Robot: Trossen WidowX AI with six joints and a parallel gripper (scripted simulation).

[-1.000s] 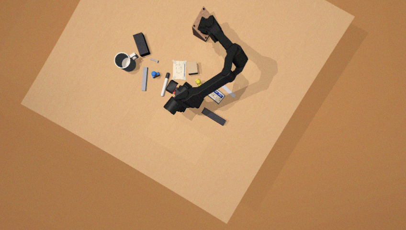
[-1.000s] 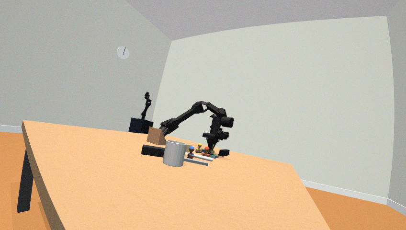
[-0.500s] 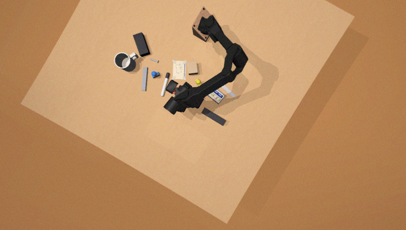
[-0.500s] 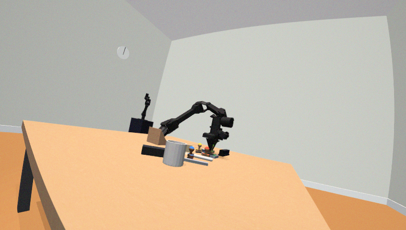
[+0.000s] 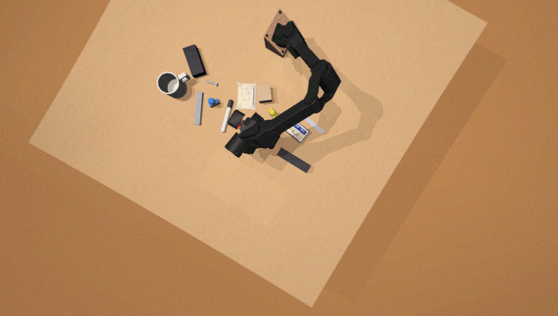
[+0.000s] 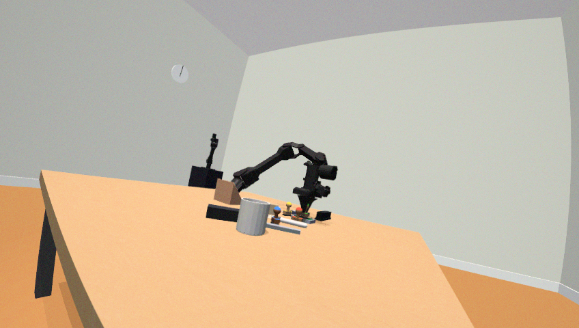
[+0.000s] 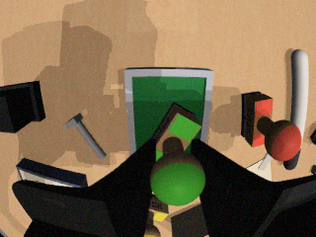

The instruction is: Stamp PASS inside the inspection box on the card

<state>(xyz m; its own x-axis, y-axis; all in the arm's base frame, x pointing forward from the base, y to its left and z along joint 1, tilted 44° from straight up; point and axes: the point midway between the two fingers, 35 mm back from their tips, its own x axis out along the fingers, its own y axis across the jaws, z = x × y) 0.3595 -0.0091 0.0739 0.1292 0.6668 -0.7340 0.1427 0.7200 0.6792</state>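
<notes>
My gripper tip is 3 cm above the green ink pad. Round my gripper tip: yellow stamp (9 cm behind, 3 cm to the left, 2 cm below); green-knobbed stamp (right at my gripper tip); red stamp (7 cm to the right, 2 cm below).
</notes>
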